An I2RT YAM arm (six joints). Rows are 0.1 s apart.
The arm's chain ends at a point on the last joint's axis. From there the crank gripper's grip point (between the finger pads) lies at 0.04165 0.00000 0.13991 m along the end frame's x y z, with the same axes.
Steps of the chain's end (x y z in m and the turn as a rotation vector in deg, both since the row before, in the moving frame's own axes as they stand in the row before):
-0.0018 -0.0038 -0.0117 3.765 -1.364 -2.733
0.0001 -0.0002 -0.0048 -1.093 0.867 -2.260
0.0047 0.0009 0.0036 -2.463 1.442 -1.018
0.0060 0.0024 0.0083 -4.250 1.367 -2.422
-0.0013 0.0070 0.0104 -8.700 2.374 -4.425
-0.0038 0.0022 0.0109 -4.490 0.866 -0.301
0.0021 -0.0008 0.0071 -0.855 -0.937 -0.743
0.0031 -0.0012 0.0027 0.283 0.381 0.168
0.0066 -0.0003 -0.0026 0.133 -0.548 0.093
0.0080 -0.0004 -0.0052 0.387 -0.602 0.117
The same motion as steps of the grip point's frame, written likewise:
-0.0054 -0.0149 -0.0111 3.765 -1.364 -2.733
0.0022 0.0008 -0.0055 -1.093 0.867 -2.260
0.0083 0.0061 0.0024 -2.463 1.442 -1.018
0.0095 0.0109 0.0069 -4.250 1.367 -2.422
0.0051 0.0246 0.0072 -8.700 2.374 -4.425
-0.0017 0.0129 0.0098 -4.490 0.866 -0.301
-0.0002 0.0008 0.0078 -0.855 -0.937 -0.743
0.0040 -0.0018 0.0024 0.283 0.381 0.168
0.0053 -0.0006 -0.0022 0.133 -0.548 0.093
0.0065 -0.0013 -0.0048 0.387 -0.602 0.117

